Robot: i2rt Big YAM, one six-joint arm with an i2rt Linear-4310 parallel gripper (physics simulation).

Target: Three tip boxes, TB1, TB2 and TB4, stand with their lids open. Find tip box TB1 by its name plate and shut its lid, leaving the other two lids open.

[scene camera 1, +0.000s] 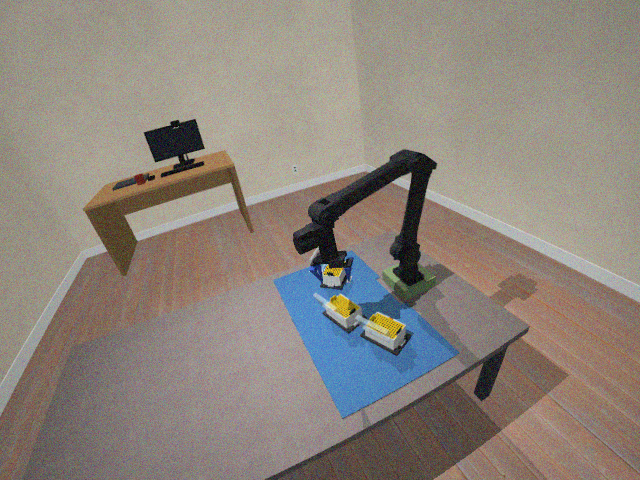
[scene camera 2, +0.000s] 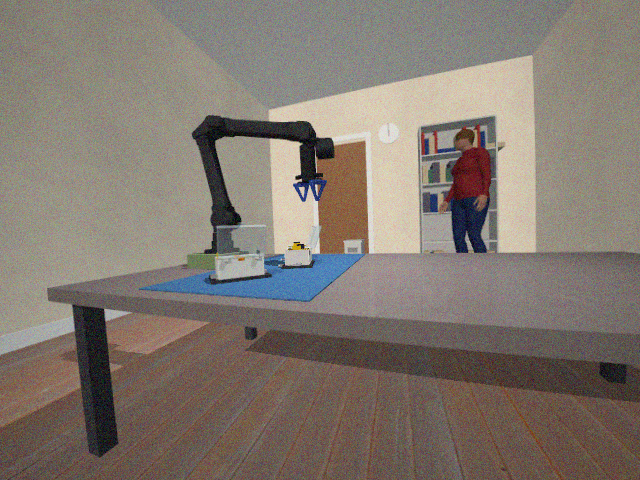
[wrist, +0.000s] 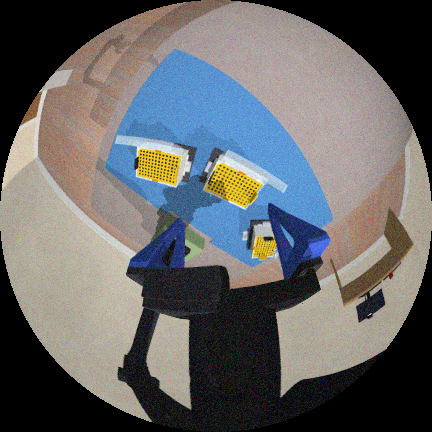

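Pixels of known places: gripper, fingertip midpoint: (scene camera 1: pixel 335 281) (scene camera 2: pixel 310 201) (wrist: pixel 224 214); arm's base, origin of the base link: (scene camera 1: pixel 408 275) (wrist: pixel 172 245).
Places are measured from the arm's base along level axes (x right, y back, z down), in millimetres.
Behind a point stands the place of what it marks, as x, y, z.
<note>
Three white tip boxes with yellow racks stand on the blue mat: a left one (wrist: pixel 159 166) (scene camera 1: pixel 385 332), a middle one (wrist: pixel 233 185) {-9, -332, -6} (scene camera 1: pixel 342 310) {-29, -343, -7} and a far, smaller-looking one (wrist: pixel 263 242) (scene camera 1: pixel 333 279). The clear lids of the left and middle boxes stand open. The far box's lid is mostly hidden; a pale edge shows beside the arm in scene camera 1. I cannot read any name plate, so I cannot tell which is TB1. My gripper (scene camera 1: pixel 334 277) {-61, -366, -188} (scene camera 2: pixel 310 199) {-61, -366, -188} (wrist: pixel 224 214) {-61, -366, -188} is open and empty, high above the mat. Its right finger covers part of the far box in the wrist view.
The blue mat (scene camera 1: pixel 343 384) {-275, -479, 50} (scene camera 2: pixel 289 291) {351, -452, 50} (wrist: pixel 175 75) {-305, -460, 50} lies on the grey table (scene camera 1: pixel 180 387) {-6, -1004, 53} (scene camera 2: pixel 465 289) {275, -801, 53}. The arm's green base (scene camera 1: pixel 400 290) {-43, -75, 18} (scene camera 2: pixel 200 261) {92, 29, 25} stands beside the mat. A desk (scene camera 1: pixel 180 193) with a monitor (scene camera 1: pixel 174 140) and a person (scene camera 2: pixel 471 178) by a bookshelf are farther off.
</note>
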